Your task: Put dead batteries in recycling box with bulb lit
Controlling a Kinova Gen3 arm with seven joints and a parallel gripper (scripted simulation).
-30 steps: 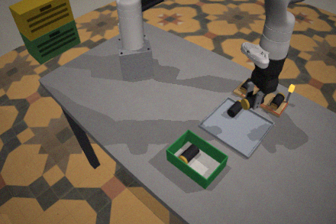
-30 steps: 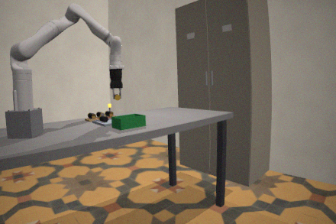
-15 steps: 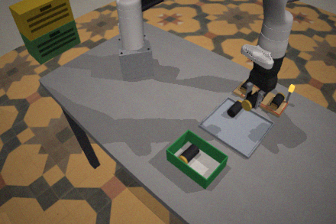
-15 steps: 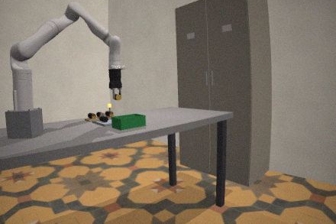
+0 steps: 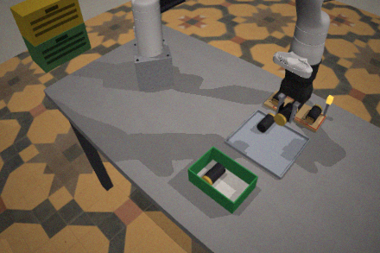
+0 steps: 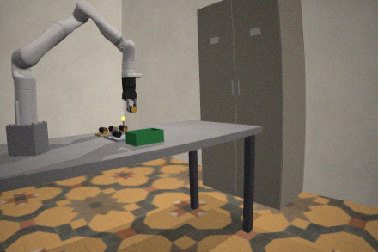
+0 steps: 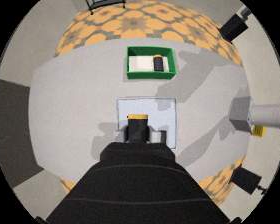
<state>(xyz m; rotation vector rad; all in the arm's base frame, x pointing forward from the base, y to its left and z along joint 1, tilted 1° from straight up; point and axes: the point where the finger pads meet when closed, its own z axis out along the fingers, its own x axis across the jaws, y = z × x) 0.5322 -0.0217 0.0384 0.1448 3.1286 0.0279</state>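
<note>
Right now the green recycling box is 60 mm behind my hand, 200 mm to the right of it and 140 mm below it.
</note>
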